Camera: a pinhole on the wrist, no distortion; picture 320 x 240 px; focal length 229.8 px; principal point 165.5 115.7 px. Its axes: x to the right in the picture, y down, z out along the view. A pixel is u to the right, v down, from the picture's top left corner.
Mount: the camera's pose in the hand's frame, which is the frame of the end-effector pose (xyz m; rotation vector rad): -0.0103 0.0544 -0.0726 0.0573 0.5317 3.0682
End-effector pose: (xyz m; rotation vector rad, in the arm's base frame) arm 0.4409 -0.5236 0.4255 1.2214 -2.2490 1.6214
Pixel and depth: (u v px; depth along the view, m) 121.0 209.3 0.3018
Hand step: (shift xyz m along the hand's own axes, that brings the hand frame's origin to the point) 0.0579 0.0381 0.2510
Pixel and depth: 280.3 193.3 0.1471
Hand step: -0.0787 0.0595 0.0849
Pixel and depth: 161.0 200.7 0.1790
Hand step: -0.0008 0.0521 0.1180
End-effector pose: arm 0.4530 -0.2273 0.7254 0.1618 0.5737 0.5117
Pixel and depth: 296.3 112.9 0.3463
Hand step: -0.1930 0.1812 0.2581
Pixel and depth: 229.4 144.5 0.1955
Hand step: -0.0571 0.0988 0.1213
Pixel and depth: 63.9 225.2 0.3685
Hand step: 0.1639 0.0075 0.3282
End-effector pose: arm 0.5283 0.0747 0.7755 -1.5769 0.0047 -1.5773
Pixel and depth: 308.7 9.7 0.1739
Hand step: -0.1098 0.1919 0.0675
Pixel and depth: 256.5 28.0 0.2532
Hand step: -0.0981 0.2337 0.1363
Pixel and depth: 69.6 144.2 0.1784
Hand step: 0.0709 0.0910 0.1004
